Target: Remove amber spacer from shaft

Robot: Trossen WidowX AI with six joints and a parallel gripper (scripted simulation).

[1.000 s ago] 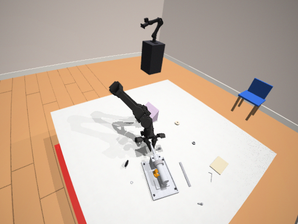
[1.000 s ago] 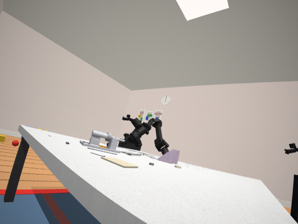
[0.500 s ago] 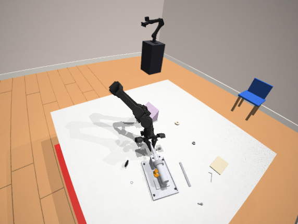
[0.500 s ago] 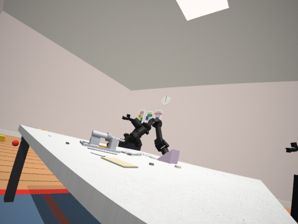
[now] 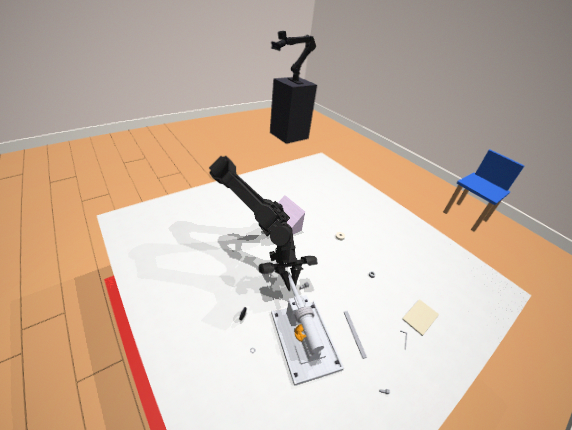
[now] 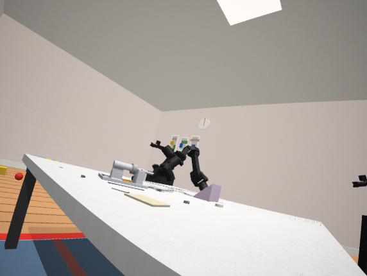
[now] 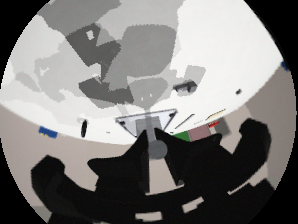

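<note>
The steel shaft is 3 cm ahead of my gripper tip, 3 cm above it and 1 cm to the right of it. Also, from my gripper tip: grey bar: 21 cm ahead, 10 cm to the left, 5 cm below; black piece: 17 cm to the right, 3 cm below, 3 cm behind; amber spacer: 12 cm ahead, 4 cm to the right, 4 cm below.
</note>
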